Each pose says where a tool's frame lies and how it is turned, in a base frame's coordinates. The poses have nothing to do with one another.
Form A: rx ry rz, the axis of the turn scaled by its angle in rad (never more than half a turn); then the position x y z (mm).
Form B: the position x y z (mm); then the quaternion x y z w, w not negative. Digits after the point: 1 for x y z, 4 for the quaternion.
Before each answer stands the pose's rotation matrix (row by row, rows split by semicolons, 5 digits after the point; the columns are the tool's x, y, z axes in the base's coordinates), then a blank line. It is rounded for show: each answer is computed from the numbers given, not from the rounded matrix.
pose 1, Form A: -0.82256 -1.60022 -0.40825 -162.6 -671.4 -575.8
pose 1, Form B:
-0.01818 0.70440 -0.70957; 0.27838 0.68519 0.67307; 0.96030 -0.18530 -0.20855

-162.6 -671.4 -575.8 -0.3554 -0.6914 -0.1764 0.6038
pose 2, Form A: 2.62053 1.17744 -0.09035 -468.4 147.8 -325.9
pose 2, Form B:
0.66840 0.74199 0.05189; 0.72538 -0.63484 -0.26608; -0.16449 0.21549 -0.96255

-468.4 147.8 -325.9 0.9036 0.4060 -0.0312 0.1332
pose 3, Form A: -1.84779 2.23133 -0.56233 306.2 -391.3 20.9
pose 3, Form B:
-0.20495 -0.90218 0.37956; -0.97431 0.15107 -0.16702; 0.09334 -0.40404 -0.90996

306.2 -391.3 20.9 -0.6233 0.7527 -0.1897 0.0951
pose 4, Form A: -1.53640 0.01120 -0.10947 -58.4 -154.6 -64.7
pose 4, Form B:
0.99505 0.06400 0.07600; -0.07807 0.03051 0.99648; 0.06146 -0.99748 0.03535

-58.4 -154.6 -64.7 -0.6945 0.0051 -0.0495 0.7178
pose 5, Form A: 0.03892 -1.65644 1.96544 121.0 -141.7 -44.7
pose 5, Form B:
-0.84097 -0.43115 -0.32691; 0.39523 -0.07684 -0.91537; 0.36954 -0.89900 0.23502

121.0 -141.7 -44.7 0.0145 -0.6183 0.7336 0.2816
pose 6, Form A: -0.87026 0.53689 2.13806 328.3 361.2 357.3
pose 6, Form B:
-0.48532 -0.77185 -0.41075; 0.48623 -0.62870 0.60689; -0.72667 0.09482 0.68041

328.3 361.2 357.3 -0.3402 0.2099 0.8358 0.3763
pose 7, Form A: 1.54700 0.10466 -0.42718 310.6 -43.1 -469.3
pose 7, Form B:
0.92241 0.33036 -0.20004; -0.20048 -0.03311 -0.97914; -0.33009 0.94327 0.03569

310.6 -43.1 -469.3 0.6928 0.0469 -0.1913 0.6937
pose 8, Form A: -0.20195 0.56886 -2.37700 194.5 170.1 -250.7
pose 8, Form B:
-0.75978 0.58247 0.28891; -0.65015 -0.67646 -0.34597; -0.00608 -0.45070 0.89266

194.5 170.1 -250.7 -0.0775 0.2183 -0.9123 0.3378
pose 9, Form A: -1.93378 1.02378 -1.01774 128.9 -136.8 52.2
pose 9, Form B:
0.37511 -0.31291 0.87257; -0.87441 -0.43194 0.22100; 0.30774 -0.84588 -0.43563

128.9 -136.8 52.2 -0.7488 0.3964 -0.3941 0.3562
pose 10, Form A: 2.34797 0.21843 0.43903 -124.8 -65.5 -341.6
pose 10, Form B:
0.92743 0.03097 0.37272; 0.27861 -0.72207 -0.63324; 0.24952 0.69113 -0.67829

-124.8 -65.5 -341.6 0.9121 0.0849 0.1705 0.3630
